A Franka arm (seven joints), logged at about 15 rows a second.
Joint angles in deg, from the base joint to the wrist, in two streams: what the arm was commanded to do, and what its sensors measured. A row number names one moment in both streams.
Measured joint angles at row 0:
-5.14 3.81 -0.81 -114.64 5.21 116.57 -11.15
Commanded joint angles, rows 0 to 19:
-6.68 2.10 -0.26 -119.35 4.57 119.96 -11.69
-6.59 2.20 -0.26 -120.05 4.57 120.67 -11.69
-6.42 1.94 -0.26 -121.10 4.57 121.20 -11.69
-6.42 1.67 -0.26 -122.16 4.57 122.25 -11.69
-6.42 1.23 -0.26 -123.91 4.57 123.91 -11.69
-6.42 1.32 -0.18 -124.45 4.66 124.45 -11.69
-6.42 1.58 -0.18 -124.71 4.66 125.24 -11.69
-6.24 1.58 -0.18 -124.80 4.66 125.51 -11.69
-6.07 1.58 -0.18 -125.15 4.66 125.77 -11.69
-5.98 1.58 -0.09 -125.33 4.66 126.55 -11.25
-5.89 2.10 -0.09 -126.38 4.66 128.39 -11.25
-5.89 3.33 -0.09 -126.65 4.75 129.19 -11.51
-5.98 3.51 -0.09 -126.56 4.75 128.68 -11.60
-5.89 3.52 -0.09 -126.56 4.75 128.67 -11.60
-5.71 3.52 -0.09 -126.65 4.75 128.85 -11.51
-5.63 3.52 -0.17 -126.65 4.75 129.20 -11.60
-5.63 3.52 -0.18 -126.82 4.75 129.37 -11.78
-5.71 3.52 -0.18 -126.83 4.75 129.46 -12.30
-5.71 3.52 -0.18 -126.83 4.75 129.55 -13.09
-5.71 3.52 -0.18 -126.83 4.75 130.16 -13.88
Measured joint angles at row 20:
-5.57 4.15 -0.33 -125.93 5.18 128.62 -11.88
